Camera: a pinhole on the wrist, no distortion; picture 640 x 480 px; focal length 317.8 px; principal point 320.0 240.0 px. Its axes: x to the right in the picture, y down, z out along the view. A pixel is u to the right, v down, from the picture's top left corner.
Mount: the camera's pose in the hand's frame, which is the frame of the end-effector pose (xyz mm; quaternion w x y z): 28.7 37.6 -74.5 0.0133 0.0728 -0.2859 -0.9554
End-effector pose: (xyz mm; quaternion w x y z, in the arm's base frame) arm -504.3 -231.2 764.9 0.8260 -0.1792 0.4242 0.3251
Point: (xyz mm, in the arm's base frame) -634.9 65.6 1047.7
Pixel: 419 216
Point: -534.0 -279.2 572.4
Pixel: behind the camera
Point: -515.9 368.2 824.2
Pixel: 189 186
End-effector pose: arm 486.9 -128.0 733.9 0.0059 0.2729 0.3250 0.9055
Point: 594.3 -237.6 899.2
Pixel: 354 182
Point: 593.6 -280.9 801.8
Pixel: 505 99
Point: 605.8 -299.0 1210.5
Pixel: 227 142
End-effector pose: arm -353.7 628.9 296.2 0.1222 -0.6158 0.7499 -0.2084
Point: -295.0 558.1 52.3
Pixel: 258 434
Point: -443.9 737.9 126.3
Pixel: 452 212
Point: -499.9 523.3 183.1
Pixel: 79 166
